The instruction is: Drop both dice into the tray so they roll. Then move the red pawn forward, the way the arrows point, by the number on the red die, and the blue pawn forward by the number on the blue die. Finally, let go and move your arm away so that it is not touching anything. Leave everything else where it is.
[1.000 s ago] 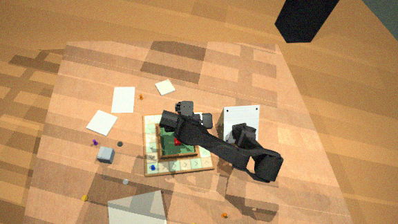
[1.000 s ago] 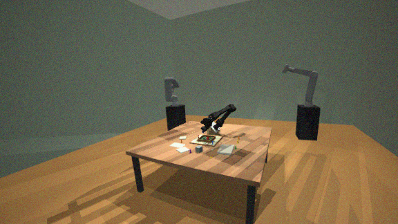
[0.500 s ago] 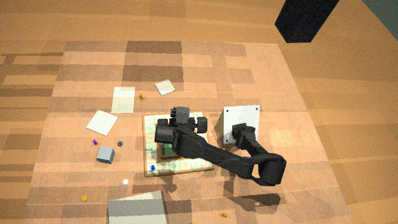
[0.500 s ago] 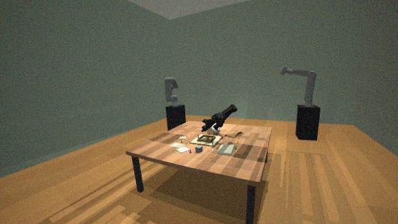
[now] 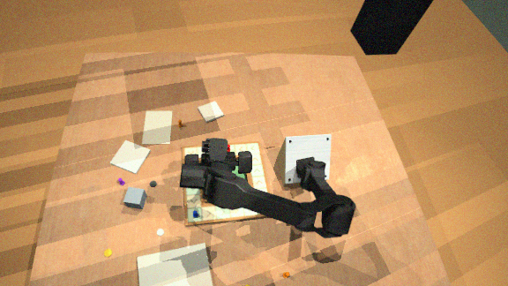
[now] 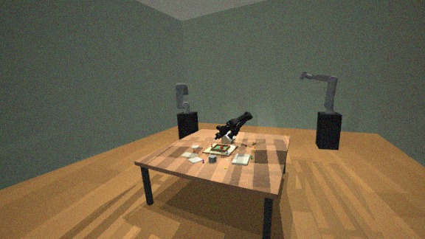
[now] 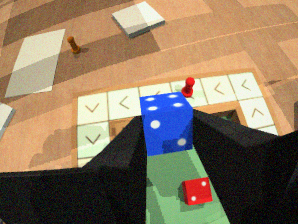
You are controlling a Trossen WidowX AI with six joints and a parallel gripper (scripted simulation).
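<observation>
The blue die is right at my gripper tip. Also, from my gripper tip: red pawn: 10 cm below, 7 cm to the right, 6 cm behind; then blue pawn: 14 cm to the left, 10 cm below, 9 cm ahead; then red die: 11 cm below, 5 cm to the left, 3 cm behind.
</observation>
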